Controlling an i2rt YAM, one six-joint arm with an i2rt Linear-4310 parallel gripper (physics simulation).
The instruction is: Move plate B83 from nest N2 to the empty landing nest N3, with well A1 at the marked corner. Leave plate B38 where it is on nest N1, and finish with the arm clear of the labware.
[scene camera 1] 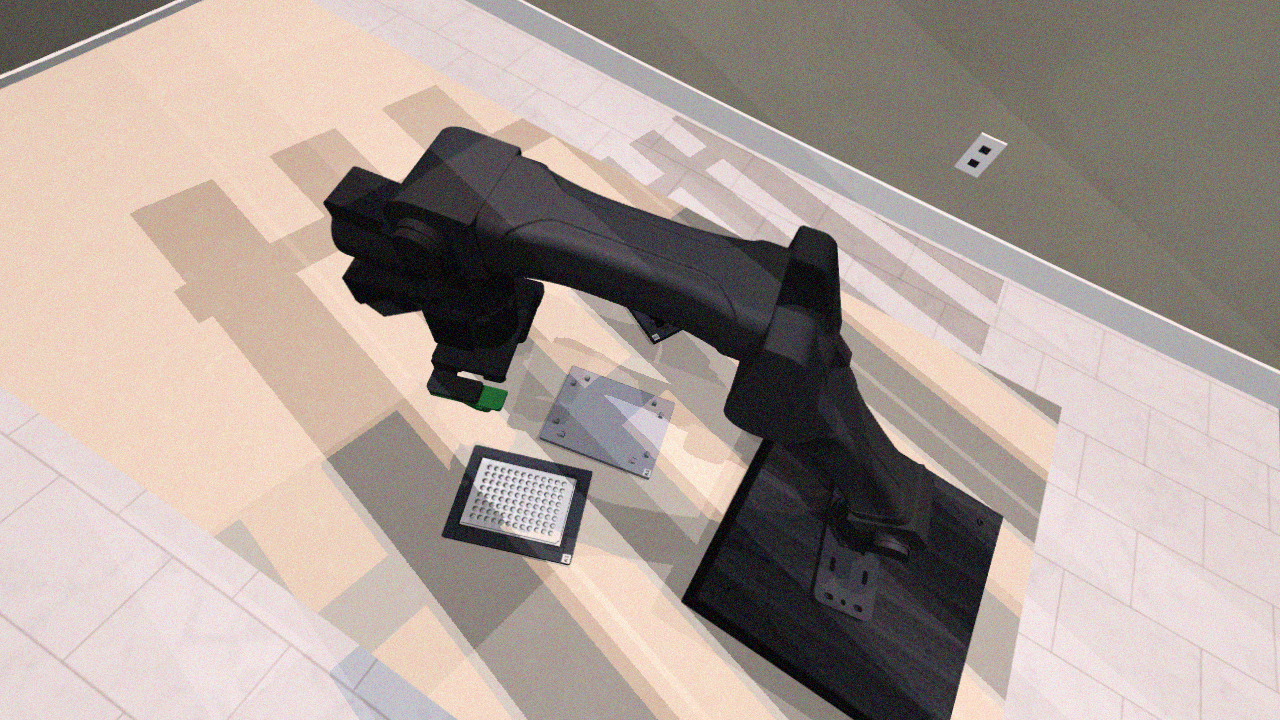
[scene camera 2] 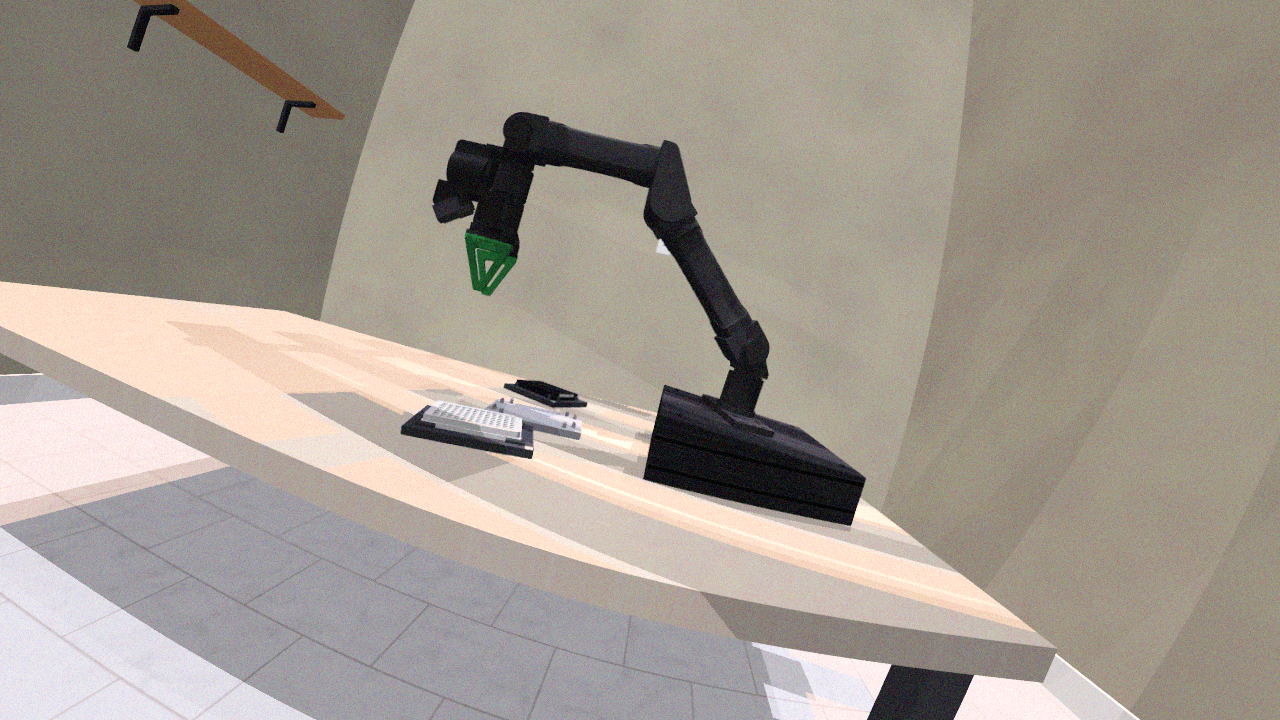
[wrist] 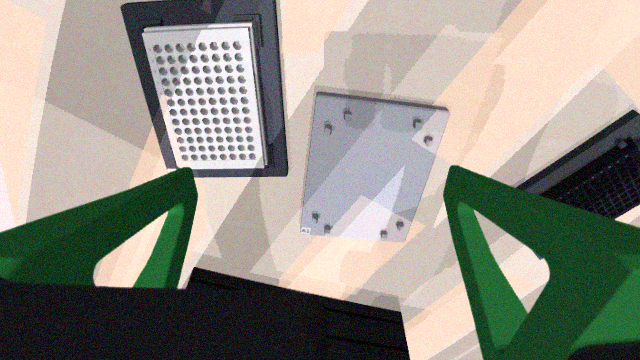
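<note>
A white well plate (scene camera 1: 517, 503) (scene camera 2: 469, 419) (wrist: 210, 100) sits flat in a dark nest (scene camera 1: 580, 514) (wrist: 277, 100). A black well plate (scene camera 2: 547, 391) (wrist: 615, 185) sits on another dark nest (scene camera 1: 651, 331) (wrist: 575, 157), mostly hidden by the arm in scene camera 1. Between them lies the empty grey nest (scene camera 1: 608, 420) (scene camera 2: 554, 422) (wrist: 370, 170) with small posts and an A1 label (wrist: 305, 230) at one corner. I cannot read plate or nest names. My gripper (scene camera 1: 483, 401) (scene camera 2: 486, 291) (wrist: 320, 180) is open and empty, high above the table, its green fingers either side of the empty nest in the wrist view.
The arm's black base block (scene camera 1: 760, 573) (scene camera 2: 751, 479) stands on the wooden table (scene camera 2: 223, 394), beside the nests. The upper arm passes over the black plate's nest in scene camera 1. A wall shelf (scene camera 2: 241, 58) hangs at upper left in scene camera 2.
</note>
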